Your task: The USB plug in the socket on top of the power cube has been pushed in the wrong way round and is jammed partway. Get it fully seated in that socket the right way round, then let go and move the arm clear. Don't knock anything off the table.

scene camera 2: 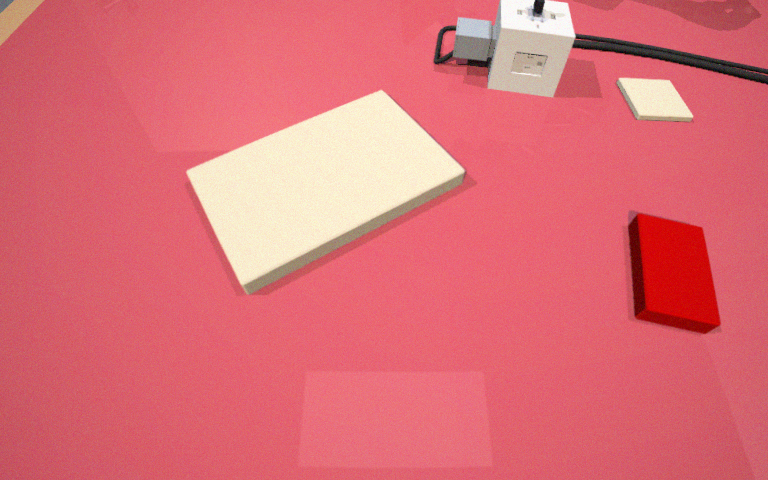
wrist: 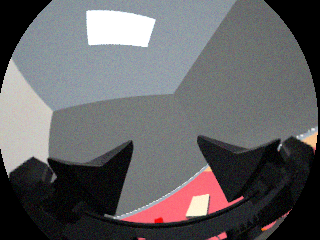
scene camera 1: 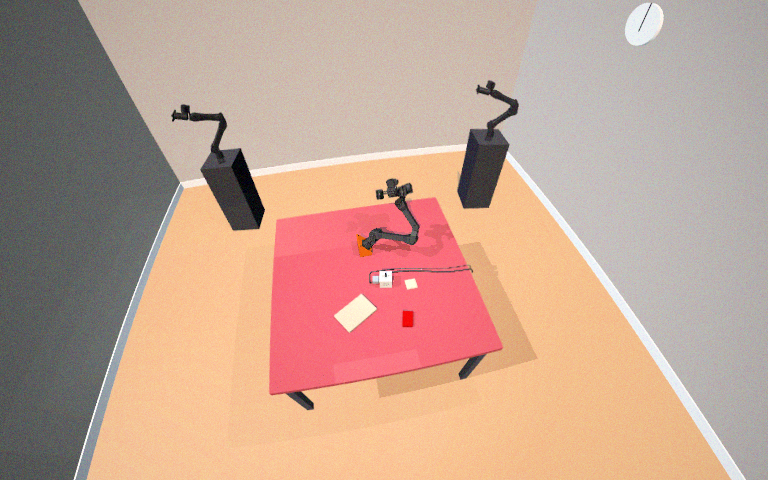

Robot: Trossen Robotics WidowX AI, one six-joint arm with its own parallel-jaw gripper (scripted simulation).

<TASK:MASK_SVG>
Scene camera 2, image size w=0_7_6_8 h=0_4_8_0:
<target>cream slab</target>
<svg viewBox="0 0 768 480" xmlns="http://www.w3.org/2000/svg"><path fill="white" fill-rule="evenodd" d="M465 170L411 116L381 90L187 170L187 175L239 279L239 283L245 293L249 295L462 184Z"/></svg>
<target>cream tile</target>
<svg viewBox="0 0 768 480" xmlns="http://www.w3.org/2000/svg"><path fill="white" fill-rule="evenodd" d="M616 82L637 120L691 122L694 117L670 80L619 78L618 82Z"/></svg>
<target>red block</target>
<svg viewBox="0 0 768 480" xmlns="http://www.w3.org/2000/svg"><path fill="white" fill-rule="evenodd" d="M638 213L628 226L635 317L638 320L703 334L715 329L715 327L720 325L720 316L702 227Z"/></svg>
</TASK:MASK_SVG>
